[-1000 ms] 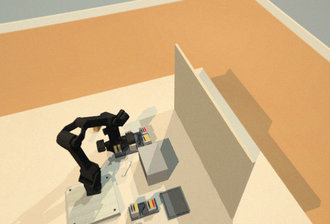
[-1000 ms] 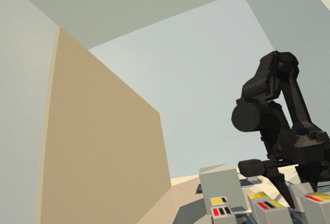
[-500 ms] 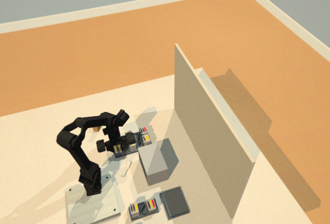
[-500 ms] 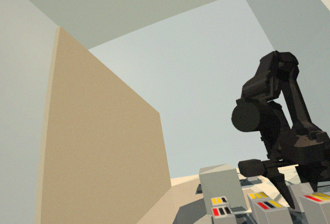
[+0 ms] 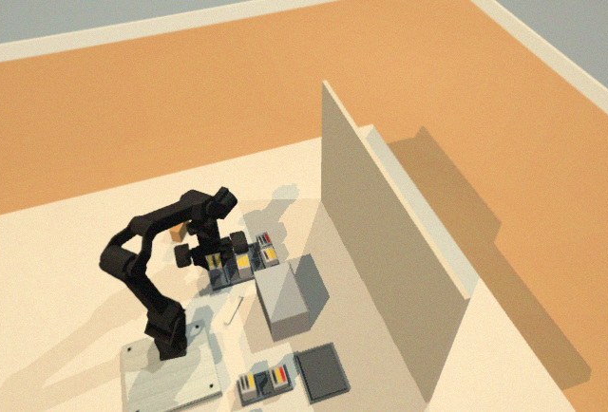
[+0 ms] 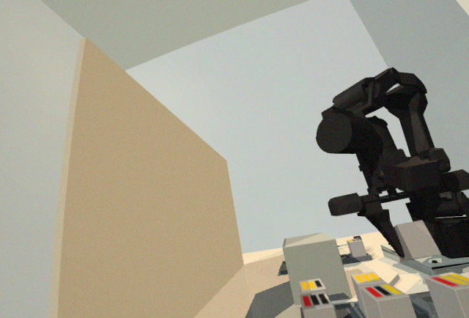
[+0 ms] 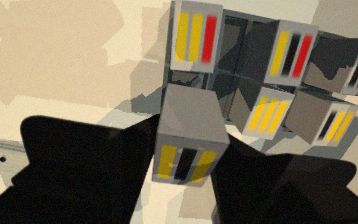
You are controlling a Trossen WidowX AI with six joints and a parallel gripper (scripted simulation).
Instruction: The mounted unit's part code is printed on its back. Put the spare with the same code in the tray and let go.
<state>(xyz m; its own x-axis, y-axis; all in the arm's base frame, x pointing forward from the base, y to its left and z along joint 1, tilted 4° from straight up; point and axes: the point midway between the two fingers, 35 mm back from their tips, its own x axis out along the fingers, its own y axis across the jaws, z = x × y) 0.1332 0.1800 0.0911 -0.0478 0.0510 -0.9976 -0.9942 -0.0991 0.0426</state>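
Right now the mounted unit is 160 mm ahead of my gripper tip, 120 mm to the right of it and 20 mm below it. The rest, counted from my gripper tip: tan wall panel (410 mm ahead, 90 mm to the right, 150 mm above); then small rack (80 mm ahead, 320 mm to the right, 60 mm below); then thin stick (30 mm ahead, 100 mm to the right, 70 mm below).
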